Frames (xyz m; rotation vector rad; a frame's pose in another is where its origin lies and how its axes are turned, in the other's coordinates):
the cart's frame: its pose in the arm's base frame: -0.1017 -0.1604 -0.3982 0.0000 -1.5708 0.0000
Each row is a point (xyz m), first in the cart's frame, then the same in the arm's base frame.
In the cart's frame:
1: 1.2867 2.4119 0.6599
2: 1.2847 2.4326 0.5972
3: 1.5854 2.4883 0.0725
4: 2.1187 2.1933 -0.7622
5: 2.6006 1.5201 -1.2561
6: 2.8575 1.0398 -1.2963
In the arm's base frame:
1: -0.7616 2.2515 0.8885
2: -0.6989 2.2722 0.8865
3: -0.1742 2.3279 1.1872
4: 0.6605 2.0329 1.7205
5: 1.1544 1.3597 2.2024
6: 1.1946 0.8794 2.4593

